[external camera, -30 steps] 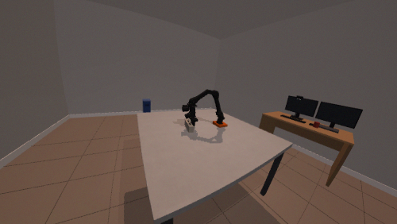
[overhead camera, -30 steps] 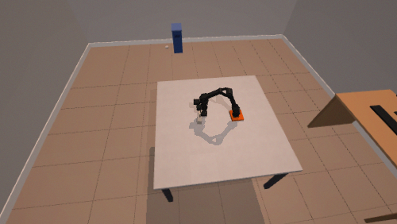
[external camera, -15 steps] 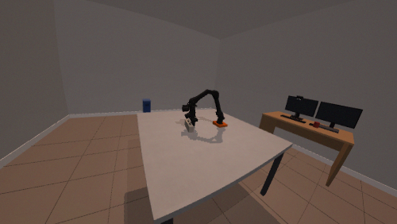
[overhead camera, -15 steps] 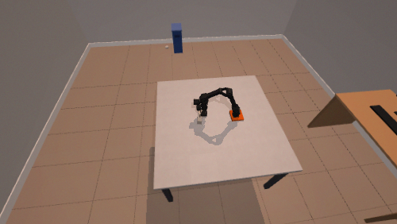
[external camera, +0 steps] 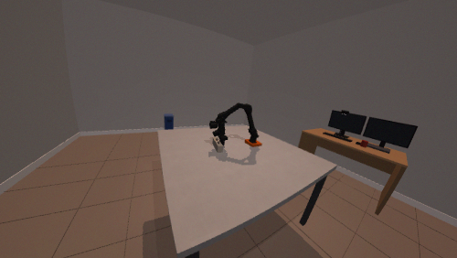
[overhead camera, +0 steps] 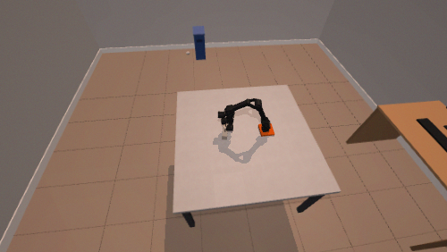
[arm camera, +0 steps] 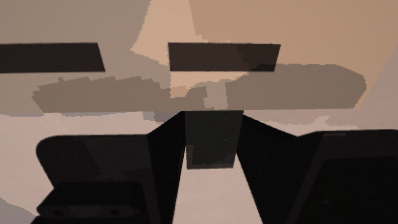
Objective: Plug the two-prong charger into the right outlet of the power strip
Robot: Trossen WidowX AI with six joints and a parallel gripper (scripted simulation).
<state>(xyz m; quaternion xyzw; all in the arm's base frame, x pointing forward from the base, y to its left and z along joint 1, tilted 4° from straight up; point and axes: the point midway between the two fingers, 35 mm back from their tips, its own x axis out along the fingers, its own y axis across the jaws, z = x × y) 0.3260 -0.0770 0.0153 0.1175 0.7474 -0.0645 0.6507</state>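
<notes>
My gripper tip is now 2 cm short of the two-prong charger and 1 cm below it.
</notes>
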